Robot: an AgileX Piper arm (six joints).
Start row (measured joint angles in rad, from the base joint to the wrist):
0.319 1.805 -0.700 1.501 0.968 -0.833
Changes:
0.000 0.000 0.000 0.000 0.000 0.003
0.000 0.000 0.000 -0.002 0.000 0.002
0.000 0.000 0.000 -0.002 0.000 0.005
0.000 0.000 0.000 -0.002 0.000 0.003
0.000 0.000 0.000 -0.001 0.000 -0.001
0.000 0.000 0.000 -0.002 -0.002 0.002
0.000 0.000 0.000 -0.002 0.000 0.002
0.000 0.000 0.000 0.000 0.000 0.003
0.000 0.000 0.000 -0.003 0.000 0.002
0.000 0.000 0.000 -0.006 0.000 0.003
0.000 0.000 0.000 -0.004 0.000 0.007
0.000 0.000 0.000 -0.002 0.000 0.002
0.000 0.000 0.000 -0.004 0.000 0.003
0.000 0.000 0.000 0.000 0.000 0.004
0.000 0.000 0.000 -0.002 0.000 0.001
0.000 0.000 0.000 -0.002 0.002 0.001
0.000 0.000 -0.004 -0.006 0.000 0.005
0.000 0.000 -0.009 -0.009 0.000 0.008
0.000 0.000 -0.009 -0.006 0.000 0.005
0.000 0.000 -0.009 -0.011 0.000 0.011
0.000 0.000 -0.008 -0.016 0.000 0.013
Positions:
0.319 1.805 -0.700 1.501 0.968 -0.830
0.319 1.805 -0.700 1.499 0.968 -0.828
0.319 1.805 -0.700 1.497 0.968 -0.823
0.319 1.805 -0.700 1.495 0.968 -0.820
0.319 1.805 -0.700 1.494 0.968 -0.821
0.319 1.805 -0.700 1.492 0.966 -0.819
0.319 1.805 -0.700 1.490 0.966 -0.817
0.319 1.805 -0.700 1.490 0.966 -0.814
0.319 1.805 -0.700 1.487 0.966 -0.812
0.319 1.805 -0.700 1.481 0.966 -0.809
0.319 1.805 -0.700 1.477 0.966 -0.802
0.319 1.805 -0.700 1.475 0.966 -0.800
0.319 1.805 -0.700 1.471 0.966 -0.797
0.319 1.805 -0.700 1.471 0.966 -0.793
0.319 1.805 -0.700 1.469 0.966 -0.792
0.319 1.805 -0.700 1.467 0.968 -0.791
0.319 1.805 -0.704 1.461 0.968 -0.786
0.319 1.805 -0.713 1.452 0.968 -0.778
0.319 1.805 -0.722 1.446 0.968 -0.773
0.319 1.805 -0.731 1.435 0.968 -0.762
0.319 1.805 -0.739 1.419 0.968 -0.749

